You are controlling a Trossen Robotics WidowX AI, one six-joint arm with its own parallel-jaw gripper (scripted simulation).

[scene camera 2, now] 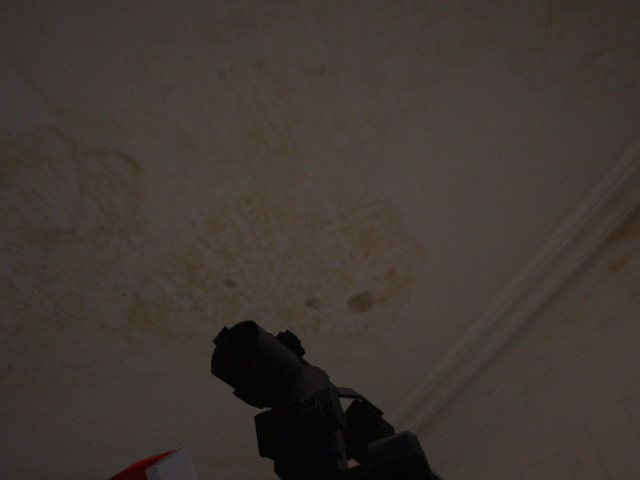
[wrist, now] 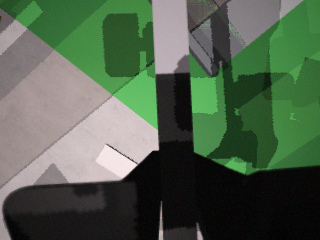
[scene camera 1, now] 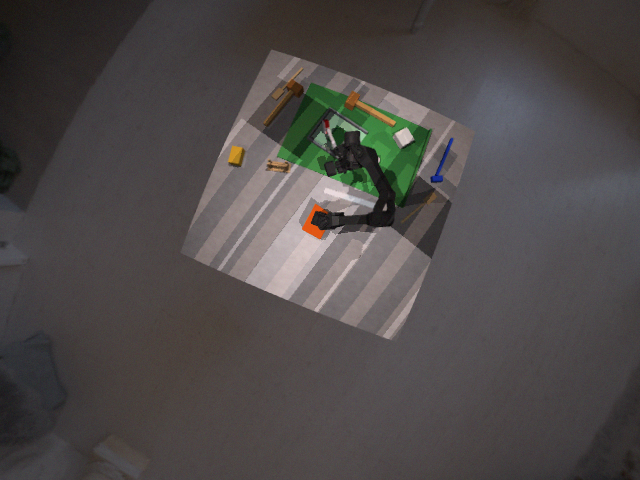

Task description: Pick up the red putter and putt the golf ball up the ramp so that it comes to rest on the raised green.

Labels:
same spot on green mat: (wrist: 250, 115) = (scene camera 1: 357, 170)

